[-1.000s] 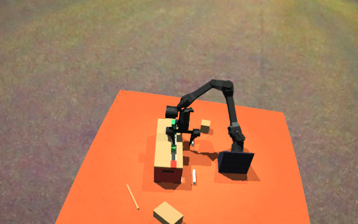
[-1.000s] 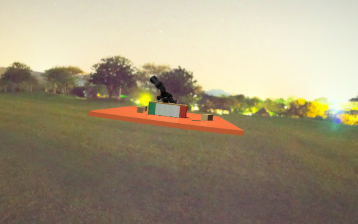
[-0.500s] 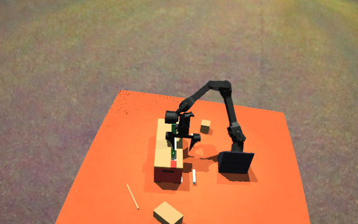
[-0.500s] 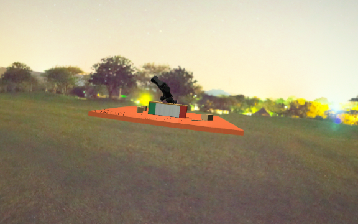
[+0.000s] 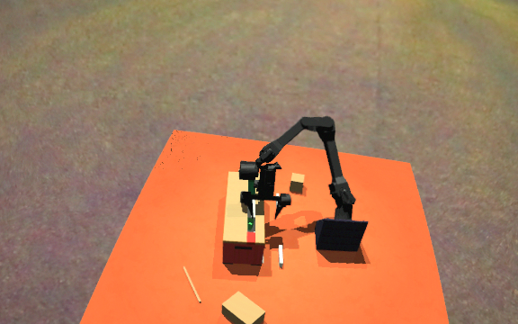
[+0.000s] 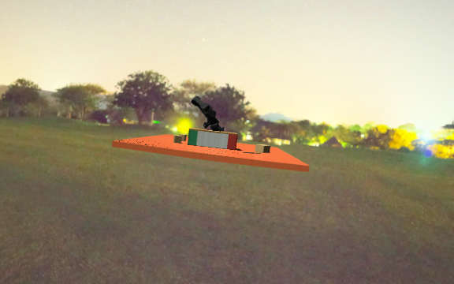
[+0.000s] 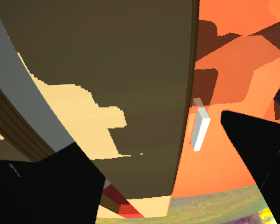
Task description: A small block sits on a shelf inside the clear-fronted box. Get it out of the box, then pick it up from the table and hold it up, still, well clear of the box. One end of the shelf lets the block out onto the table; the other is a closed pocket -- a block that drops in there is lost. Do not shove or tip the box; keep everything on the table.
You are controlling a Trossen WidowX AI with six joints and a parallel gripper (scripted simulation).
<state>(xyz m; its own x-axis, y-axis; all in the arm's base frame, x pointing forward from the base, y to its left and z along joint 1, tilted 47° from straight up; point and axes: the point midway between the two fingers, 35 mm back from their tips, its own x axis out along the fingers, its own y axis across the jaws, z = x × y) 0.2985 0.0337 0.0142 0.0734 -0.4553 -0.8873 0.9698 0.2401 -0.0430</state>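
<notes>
Now: the long box 4 cm ahead of my gripper tip, 2 cm to the right of it and 2 cm below it. From my gripper tip the other things lie so: green block: 5 cm ahead, 4 cm to the left; then thin tan rod: 19 cm ahead, 32 cm to the left, 8 cm below.
</notes>
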